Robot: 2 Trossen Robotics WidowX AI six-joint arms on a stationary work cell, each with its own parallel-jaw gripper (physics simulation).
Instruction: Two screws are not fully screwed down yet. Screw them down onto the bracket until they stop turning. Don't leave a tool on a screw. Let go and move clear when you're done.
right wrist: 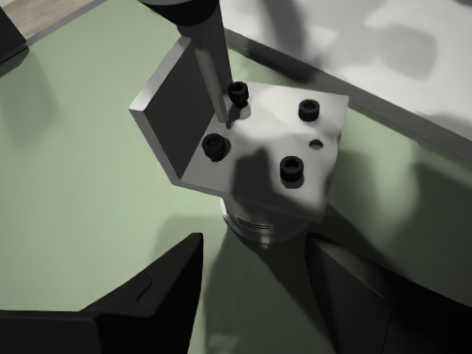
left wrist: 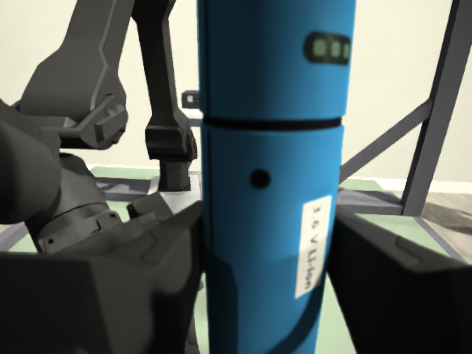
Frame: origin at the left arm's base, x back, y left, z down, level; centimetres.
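Where they show: left gripper, fingertip midpoint: [left wrist: 262,212]; right gripper, fingertip midpoint: [right wrist: 254,243]; right arm's base at its link origin: [left wrist: 174,184].
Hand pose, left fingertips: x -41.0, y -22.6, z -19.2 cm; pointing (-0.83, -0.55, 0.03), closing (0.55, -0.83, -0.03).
After its pixels a point has its place.
The L-shaped grey bracket [right wrist: 272,130] @[x -37.8, y -19.3, z -2.5 cm] shows in the right wrist view. Black screws [right wrist: 239,93] @[x -36.5, y -21.0, z -3.6 cm] [right wrist: 214,146] @[x -39.8, y -21.7, z -3.7 cm] stand raised near its upright wall, with some shank showing beneath their heads. Two other screws [right wrist: 309,110] @[x -37.1, y -17.7, z -3.1 cm] [right wrist: 291,169] @[x -40.2, y -18.4, z -2.8 cm] sit lower, near the far edge, with a hole between them. My left gripper [left wrist: 262,212] @[x -41.0, y -22.6, z -19.3 cm] is shut on the blue electric screwdriver [left wrist: 270,155] @[x -38.3, y -20.5, z -22.7 cm]. The screwdriver's bit [right wrist: 215,85] @[x -38.7, y -21.4, z -6.1 cm] comes down beside the upright wall, its tip between the raised screws and on neither head. My right gripper [right wrist: 254,243] @[x -43.6, y -19.6, z -2.8 cm] is open and empty, in front of the bracket.
A round metallic body [right wrist: 270,227] @[x -40.9, y -19.3, z 2.0 cm] is under the bracket. A pale raised slab [right wrist: 400,85] @[x -27.3, y -10.0, z 3.7 cm] with a grey edge lies behind it on the green table top [right wrist: 75,175] @[x -37.1, y -34.9, z 4.1 cm]. In the left wrist view, a dark robot arm [left wrist: 75,80] @[x -59.4, y -18.4, z -22.7 cm] stands at left and a grey frame post [left wrist: 435,105] @[x -56.5, y -74.0, z -18.7 cm] at right.
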